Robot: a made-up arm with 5 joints.
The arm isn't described. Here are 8 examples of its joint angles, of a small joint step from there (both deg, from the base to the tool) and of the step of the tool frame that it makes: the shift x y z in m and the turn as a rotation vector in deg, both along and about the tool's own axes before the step.
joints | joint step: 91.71 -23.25 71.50 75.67 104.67 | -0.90 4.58 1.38 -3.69 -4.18
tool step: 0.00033 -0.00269 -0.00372 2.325 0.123 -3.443
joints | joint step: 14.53 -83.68 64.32 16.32 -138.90 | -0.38 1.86 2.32 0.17 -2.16
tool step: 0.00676 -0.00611 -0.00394 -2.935 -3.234 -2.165
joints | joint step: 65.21 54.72 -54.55 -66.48 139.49 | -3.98 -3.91 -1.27 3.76 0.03
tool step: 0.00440 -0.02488 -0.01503 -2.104 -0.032 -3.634
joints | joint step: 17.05 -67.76 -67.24 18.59 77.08 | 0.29 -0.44 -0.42 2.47 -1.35
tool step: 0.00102 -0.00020 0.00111 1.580 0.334 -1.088
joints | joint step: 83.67 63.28 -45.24 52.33 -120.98 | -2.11 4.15 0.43 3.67 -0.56
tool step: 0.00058 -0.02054 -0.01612 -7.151 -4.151 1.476
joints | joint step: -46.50 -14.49 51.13 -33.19 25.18 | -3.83 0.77 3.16 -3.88 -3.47
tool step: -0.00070 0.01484 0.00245 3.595 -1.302 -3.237
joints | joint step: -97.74 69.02 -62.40 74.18 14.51 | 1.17 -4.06 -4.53 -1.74 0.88
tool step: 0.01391 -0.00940 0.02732 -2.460 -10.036 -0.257
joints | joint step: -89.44 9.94 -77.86 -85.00 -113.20 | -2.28 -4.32 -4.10 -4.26 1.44
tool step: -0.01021 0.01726 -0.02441 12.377 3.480 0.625
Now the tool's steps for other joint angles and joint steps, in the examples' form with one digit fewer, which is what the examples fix.
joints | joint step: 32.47 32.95 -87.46 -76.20 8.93 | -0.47 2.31 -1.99 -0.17 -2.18
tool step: -0.0004 0.0014 0.0062 -0.29 0.18 -2.54
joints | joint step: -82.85 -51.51 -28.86 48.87 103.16 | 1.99 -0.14 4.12 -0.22 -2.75
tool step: 0.0003 0.0098 -0.0052 3.98 1.12 -1.77
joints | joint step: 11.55 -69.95 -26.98 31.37 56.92 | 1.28 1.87 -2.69 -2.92 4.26
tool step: 0.0042 -0.0034 -0.0034 -3.38 -1.67 5.44
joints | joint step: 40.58 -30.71 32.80 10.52 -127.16 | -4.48 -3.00 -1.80 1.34 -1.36
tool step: -0.0167 -0.0016 0.0090 -0.24 5.59 -0.51
